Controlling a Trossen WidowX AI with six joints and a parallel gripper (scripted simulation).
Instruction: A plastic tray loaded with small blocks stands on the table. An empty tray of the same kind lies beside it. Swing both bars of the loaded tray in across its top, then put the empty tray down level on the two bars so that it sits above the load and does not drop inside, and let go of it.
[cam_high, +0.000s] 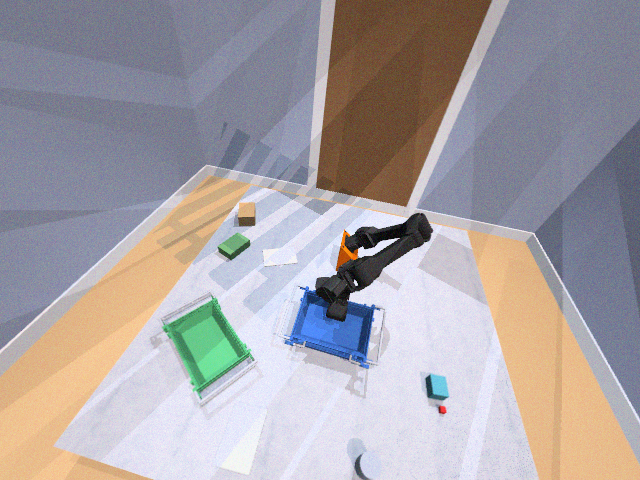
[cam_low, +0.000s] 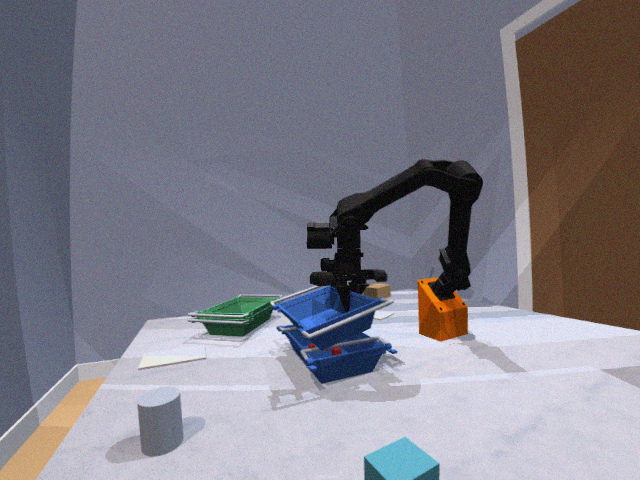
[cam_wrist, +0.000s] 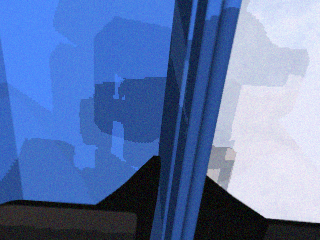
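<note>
The blue tray is 70 mm ahead of my gripper tip, 10 mm to the right of it and 20 mm above it. The rest, counted from my gripper tip: teal block (160 mm ahead, 360 mm to the left, 80 mm below); grey cylinder (400 mm ahead, 140 mm to the left, 70 mm below); red block (220 mm ahead, 380 mm to the left, 100 mm below).
</note>
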